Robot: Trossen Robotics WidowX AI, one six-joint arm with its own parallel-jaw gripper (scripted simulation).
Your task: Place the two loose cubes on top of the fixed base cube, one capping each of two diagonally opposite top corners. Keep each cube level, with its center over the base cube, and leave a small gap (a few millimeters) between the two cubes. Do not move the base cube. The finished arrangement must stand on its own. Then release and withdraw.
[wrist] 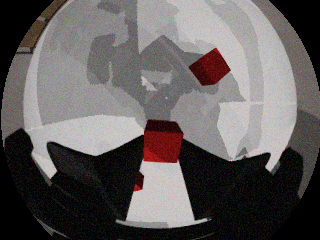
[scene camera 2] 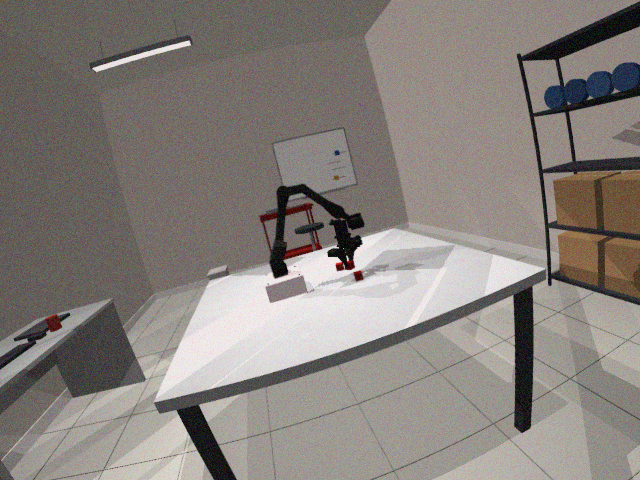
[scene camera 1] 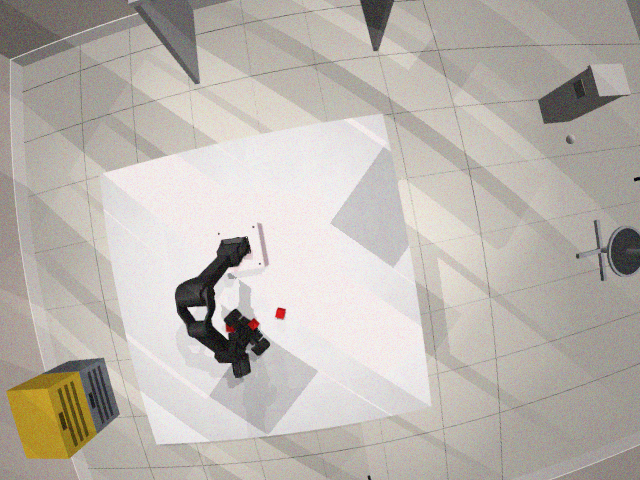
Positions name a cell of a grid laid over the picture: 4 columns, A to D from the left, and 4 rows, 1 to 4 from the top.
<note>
My gripper (scene camera 1: B3) carries a red cube (wrist: C3). Further things: a red cube (wrist: C2).
My gripper shows as well in the wrist view (wrist: C3).
</note>
